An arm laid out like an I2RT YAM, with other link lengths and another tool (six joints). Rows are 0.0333 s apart.
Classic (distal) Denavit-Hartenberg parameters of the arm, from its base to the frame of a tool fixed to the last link. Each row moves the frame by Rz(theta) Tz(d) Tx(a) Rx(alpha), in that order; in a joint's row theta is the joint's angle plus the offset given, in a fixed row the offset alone. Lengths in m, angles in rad.
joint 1: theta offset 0, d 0.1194, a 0.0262, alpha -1.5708
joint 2: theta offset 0, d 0, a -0.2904, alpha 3.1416
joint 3: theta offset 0.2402, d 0, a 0.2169, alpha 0
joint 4: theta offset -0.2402, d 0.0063, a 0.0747, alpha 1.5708
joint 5: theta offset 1.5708, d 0.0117, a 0, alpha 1.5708
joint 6: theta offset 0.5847, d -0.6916, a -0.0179, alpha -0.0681
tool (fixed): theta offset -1.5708, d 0.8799, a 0, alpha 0
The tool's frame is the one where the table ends.
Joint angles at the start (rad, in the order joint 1, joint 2, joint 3, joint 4, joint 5, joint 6): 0.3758 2.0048 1.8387 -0.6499 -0.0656 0.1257
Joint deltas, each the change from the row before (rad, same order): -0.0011 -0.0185 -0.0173 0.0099 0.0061 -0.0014; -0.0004 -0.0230 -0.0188 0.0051 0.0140 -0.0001; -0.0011 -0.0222 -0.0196 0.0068 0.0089 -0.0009; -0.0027 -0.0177 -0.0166 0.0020 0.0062 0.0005
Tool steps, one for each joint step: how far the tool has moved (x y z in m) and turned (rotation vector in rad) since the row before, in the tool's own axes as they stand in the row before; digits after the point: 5 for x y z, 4 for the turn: 0.00136 0.00047 -0.00445 0.0020 0.0129 -0.0014; 0.00149 0.00160 -0.00582 -0.0048 0.0164 0.0000; 0.00106 0.00137 -0.00552 -0.0012 0.0135 -0.0004; 0.00041 0.00242 -0.00439 -0.0039 0.0077 0.0026
